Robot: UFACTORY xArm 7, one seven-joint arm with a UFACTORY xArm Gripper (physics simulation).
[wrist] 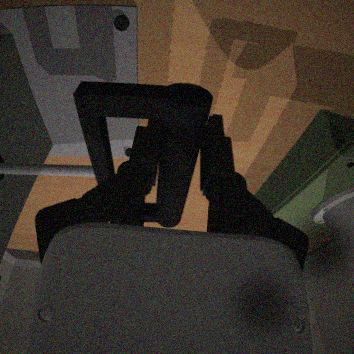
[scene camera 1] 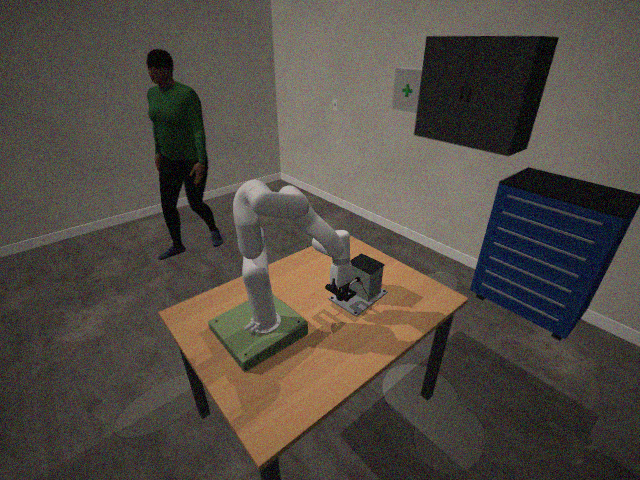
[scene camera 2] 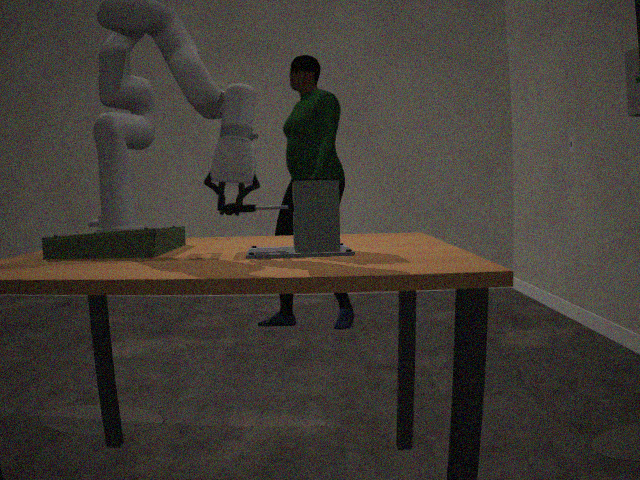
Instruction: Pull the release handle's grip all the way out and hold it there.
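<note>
The release handle's black frame-shaped grip stands out from the grey box housing on a bare metal rod. A length of rod shows between grip and box. My gripper is shut on the grip's outer bar, one black finger on each side of it. It points down, above table height. In the wrist view the bar's upper end sticks out past the fingertips. In scene camera 1 the grip is small and dark against the fingers.
The housing stands on a grey base plate on the wooden table. The arm's green base block is on the same table. A person in green stands beyond the table. A blue drawer cabinet stands by the wall.
</note>
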